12 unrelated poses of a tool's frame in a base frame.
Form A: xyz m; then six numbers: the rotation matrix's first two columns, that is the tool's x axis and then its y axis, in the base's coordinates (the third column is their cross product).
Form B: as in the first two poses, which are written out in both.
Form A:
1: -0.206 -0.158 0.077 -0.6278 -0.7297 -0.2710 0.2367 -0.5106 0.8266
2: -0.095 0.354 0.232 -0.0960 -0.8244 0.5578 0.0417 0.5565 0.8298
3: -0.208 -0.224 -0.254 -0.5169 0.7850 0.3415 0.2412 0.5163 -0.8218
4: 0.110 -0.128 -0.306 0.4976 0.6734 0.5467 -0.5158 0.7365 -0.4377
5: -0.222 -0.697 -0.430 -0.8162 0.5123 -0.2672 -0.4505 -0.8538 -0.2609
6: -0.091 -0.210 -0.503 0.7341 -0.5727 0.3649 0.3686 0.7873 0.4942
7: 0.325 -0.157 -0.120 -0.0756 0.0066 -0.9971 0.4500 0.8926 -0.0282
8: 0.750 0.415 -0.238 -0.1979 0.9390 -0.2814 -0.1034 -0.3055 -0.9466
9: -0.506 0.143 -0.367 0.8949 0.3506 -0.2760 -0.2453 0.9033 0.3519
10: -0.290 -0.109 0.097 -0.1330 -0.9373 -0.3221 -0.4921 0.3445 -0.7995
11: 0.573 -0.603 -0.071 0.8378 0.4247 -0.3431 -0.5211 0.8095 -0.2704
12: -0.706 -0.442 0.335 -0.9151 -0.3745 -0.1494 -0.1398 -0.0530 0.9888
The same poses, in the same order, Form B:
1: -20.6 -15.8 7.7 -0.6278 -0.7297 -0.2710 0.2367 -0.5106 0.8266
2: -9.5 35.4 23.2 -0.0960 -0.8244 0.5578 0.0417 0.5565 0.8298
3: -20.8 -22.4 -25.4 -0.5169 0.7850 0.3415 0.2412 0.5163 -0.8218
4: 11.0 -12.8 -30.6 0.4976 0.6734 0.5467 -0.5158 0.7365 -0.4377
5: -22.2 -69.7 -43.0 -0.8162 0.5123 -0.2672 -0.4505 -0.8538 -0.2609
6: -9.1 -21.0 -50.3 0.7341 -0.5727 0.3649 0.3686 0.7873 0.4942
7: 32.5 -15.7 -12.0 -0.0756 0.0066 -0.9971 0.4500 0.8926 -0.0282
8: 75.0 41.5 -23.8 -0.1979 0.9390 -0.2814 -0.1034 -0.3055 -0.9466
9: -50.6 14.3 -36.7 0.8949 0.3506 -0.2760 -0.2453 0.9033 0.3519
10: -29.0 -10.9 9.7 -0.1330 -0.9373 -0.3221 -0.4921 0.3445 -0.7995
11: 57.3 -60.3 -7.1 0.8378 0.4247 -0.3431 -0.5211 0.8095 -0.2704
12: -70.6 -44.2 33.5 -0.9151 -0.3745 -0.1494 -0.1398 -0.0530 0.9888
